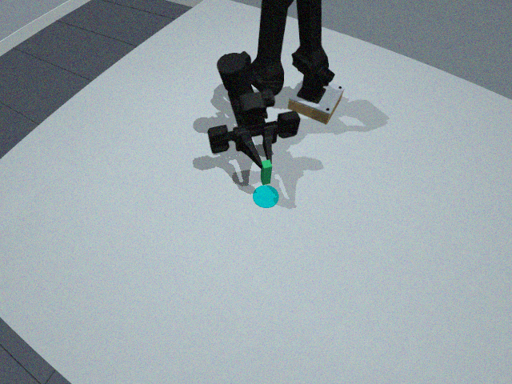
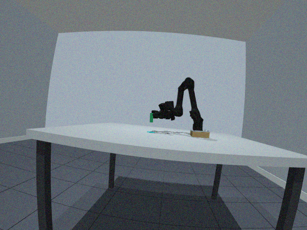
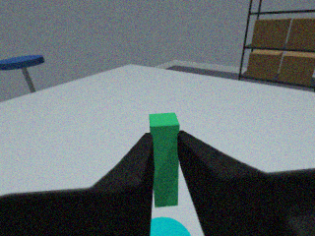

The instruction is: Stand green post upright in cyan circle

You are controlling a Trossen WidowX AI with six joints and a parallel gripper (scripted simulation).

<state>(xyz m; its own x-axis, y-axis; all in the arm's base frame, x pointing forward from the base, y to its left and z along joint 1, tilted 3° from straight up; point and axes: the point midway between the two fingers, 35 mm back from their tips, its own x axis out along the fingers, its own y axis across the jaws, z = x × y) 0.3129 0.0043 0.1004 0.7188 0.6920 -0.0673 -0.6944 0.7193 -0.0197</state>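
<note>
The cyan circle is 120 mm below my gripper tip and 10 mm behind it. The rest, counted from my gripper tip: green post: 20 mm below.
</note>
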